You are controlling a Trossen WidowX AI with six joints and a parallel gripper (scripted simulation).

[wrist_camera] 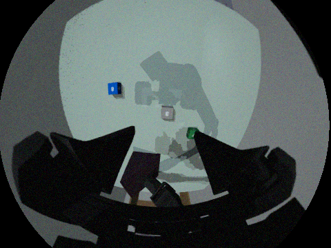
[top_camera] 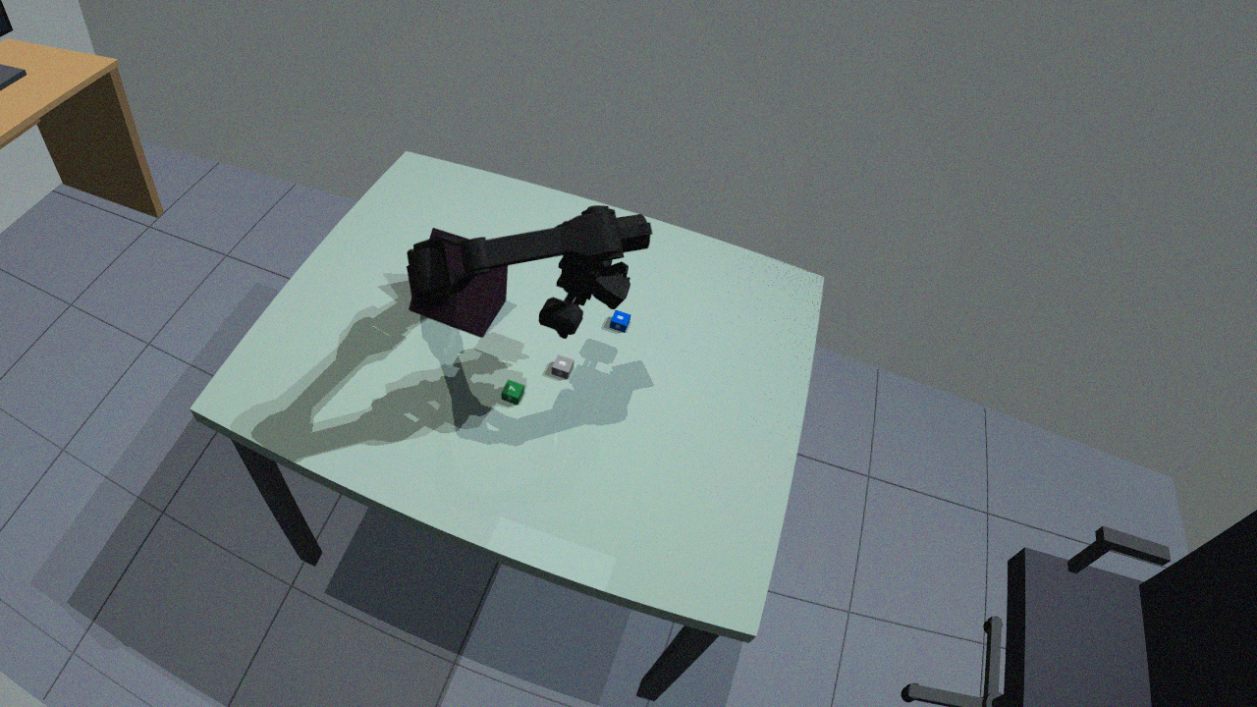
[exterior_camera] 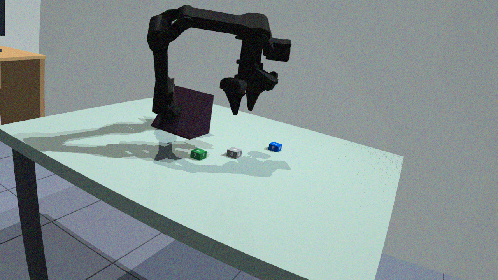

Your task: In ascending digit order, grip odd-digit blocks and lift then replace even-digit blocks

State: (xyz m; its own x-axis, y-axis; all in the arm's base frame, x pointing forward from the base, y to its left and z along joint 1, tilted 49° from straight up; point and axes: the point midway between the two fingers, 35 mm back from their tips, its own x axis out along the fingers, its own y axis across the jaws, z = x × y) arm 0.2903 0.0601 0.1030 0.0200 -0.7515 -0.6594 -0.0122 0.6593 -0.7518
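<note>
Now: gripper tip 12 cm above the grey block and 1 cm to the left of it. Round my gripper tip: green block: 12 cm below, 10 cm to the right, 6 cm behind; blue block: 15 cm to the left, 12 cm below, 5 cm ahead.
</note>
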